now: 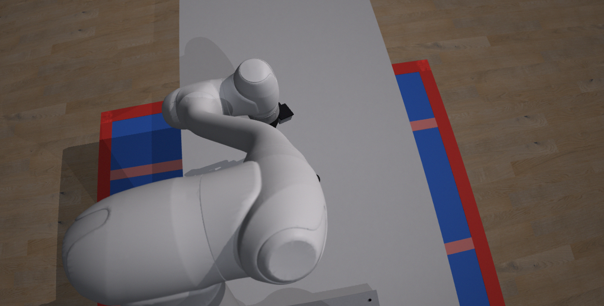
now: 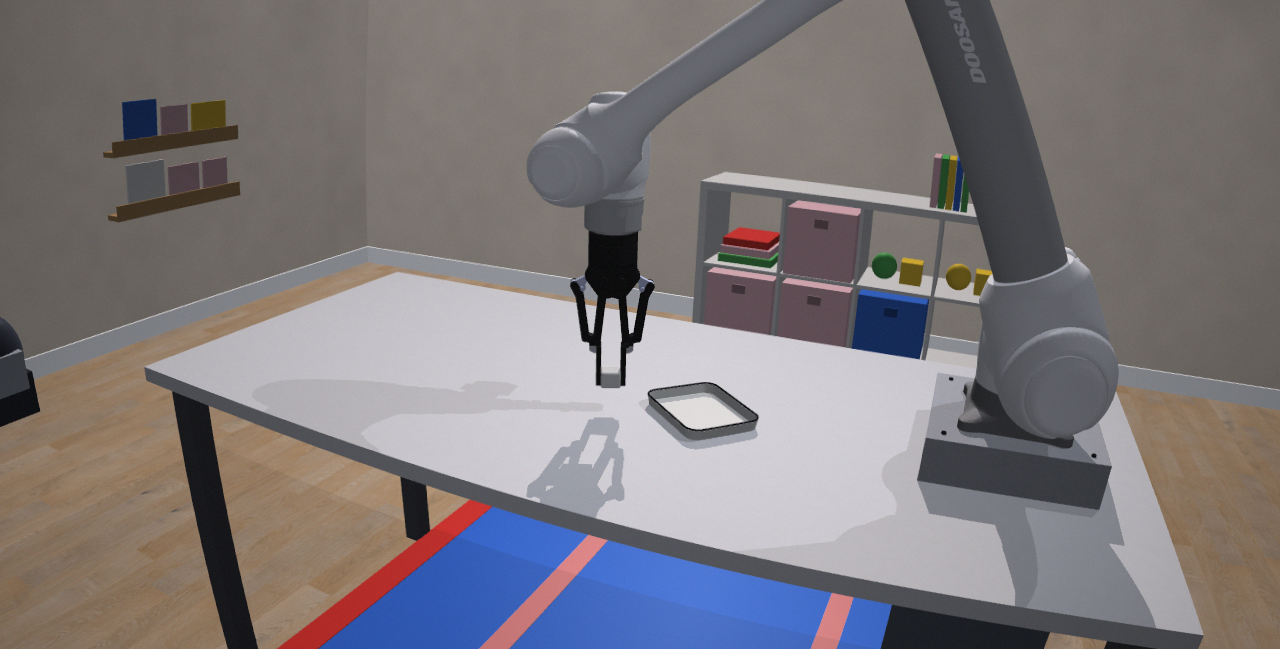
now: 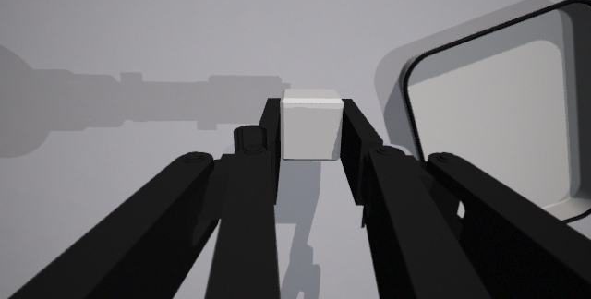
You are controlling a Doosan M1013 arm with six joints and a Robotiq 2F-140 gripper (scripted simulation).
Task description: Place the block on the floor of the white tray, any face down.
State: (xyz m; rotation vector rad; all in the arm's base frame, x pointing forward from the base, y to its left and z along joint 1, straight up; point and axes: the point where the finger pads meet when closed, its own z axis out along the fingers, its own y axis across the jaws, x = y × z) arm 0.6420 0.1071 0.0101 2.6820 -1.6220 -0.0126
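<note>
My hand is 14 cm past the white tray, 6 cm above it and 5 cm to the left of it. Also, from my hand: small white block 2 cm below.
</note>
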